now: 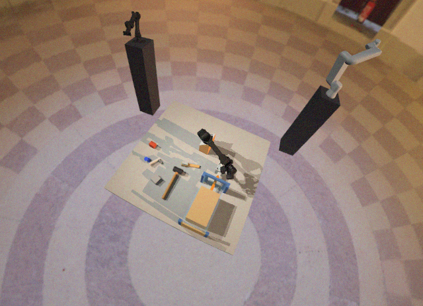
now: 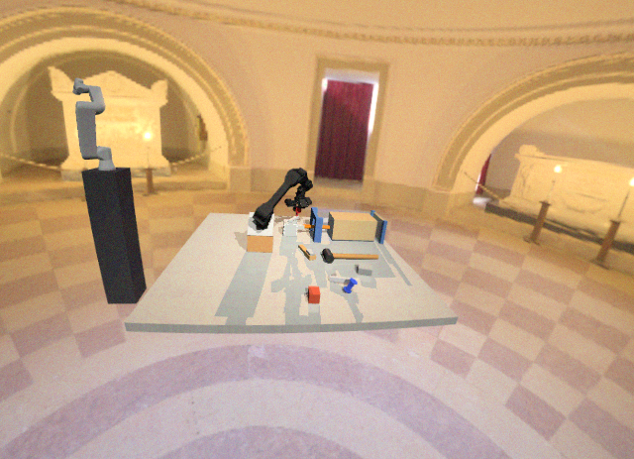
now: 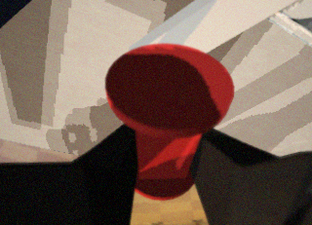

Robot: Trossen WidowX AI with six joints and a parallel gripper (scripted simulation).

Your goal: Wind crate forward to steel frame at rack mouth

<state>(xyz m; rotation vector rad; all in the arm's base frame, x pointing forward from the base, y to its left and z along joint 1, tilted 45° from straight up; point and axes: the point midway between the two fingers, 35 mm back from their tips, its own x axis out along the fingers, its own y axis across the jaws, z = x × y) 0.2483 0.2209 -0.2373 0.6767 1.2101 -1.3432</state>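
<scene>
The red-knobbed handle lies 10 mm behind my gripper tip, 50 mm to the right of it and 30 mm below it. From my gripper tip the other things lie so: winch (60 mm behind, 110 mm to the right, 100 mm below); red knob (10 mm ahead, 20 mm to the right); frame (110 mm ahead, 110 mm to the right, 30 mm below).
</scene>
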